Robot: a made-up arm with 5 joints.
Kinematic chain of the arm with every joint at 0, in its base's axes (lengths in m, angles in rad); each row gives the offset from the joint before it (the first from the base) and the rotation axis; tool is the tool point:
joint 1: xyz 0 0 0.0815 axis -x
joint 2: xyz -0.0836 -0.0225 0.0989 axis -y
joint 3: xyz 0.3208 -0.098 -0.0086 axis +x
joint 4: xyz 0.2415 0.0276 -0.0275 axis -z
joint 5: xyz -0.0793 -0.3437 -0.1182 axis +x
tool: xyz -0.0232 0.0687 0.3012
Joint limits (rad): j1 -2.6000..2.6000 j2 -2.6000..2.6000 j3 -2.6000..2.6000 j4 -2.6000..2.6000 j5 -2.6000..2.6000
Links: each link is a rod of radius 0.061 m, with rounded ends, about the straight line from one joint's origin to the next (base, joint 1, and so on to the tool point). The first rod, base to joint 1, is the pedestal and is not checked.
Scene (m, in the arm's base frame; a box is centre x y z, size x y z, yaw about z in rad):
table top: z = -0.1
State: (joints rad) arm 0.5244 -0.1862 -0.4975 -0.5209 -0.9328
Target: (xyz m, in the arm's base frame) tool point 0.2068 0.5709 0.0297
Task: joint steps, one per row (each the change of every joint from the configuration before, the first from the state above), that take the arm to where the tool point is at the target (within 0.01 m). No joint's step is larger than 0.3 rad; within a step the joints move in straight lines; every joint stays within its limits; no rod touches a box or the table.
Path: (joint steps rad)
1: 0.2762 0.1799 -0.0820 0.0286 0.0877
2: 0.2763 0.1799 -0.0820 0.0285 0.0878
3: 0.2762 0.1799 -0.0820 0.0286 0.0877
4: 0.2763 0.1800 -0.0820 0.0286 0.0878
5: 0.2762 0.1799 -0.0820 0.0285 0.0877

